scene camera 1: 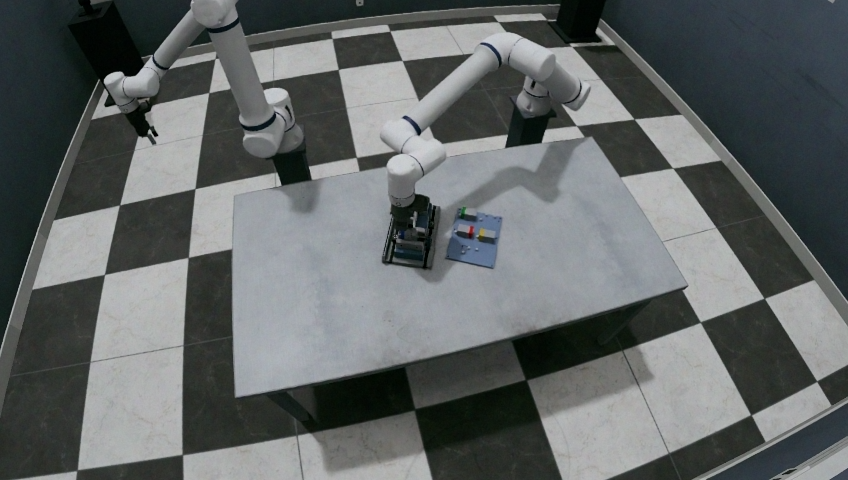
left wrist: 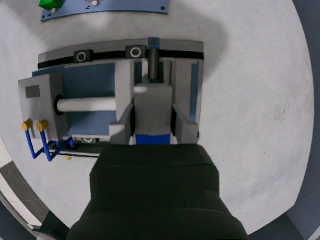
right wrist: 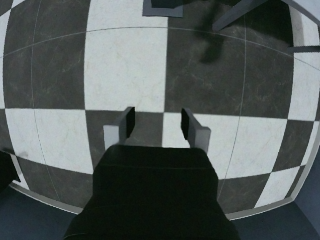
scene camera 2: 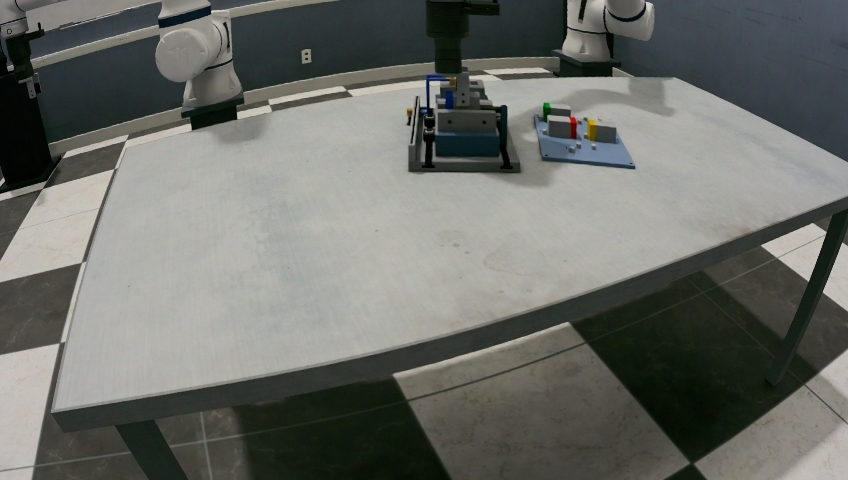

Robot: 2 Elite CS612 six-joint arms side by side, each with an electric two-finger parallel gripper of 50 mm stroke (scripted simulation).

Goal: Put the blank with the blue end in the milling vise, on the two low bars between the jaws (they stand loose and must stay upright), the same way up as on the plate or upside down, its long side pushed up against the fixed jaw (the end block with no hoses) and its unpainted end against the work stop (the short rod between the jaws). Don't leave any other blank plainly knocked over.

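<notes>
Blue-ended blank in sight. My left gripper in sight, left wrist view too. My right gripper in sight, right wrist view as well.
</notes>
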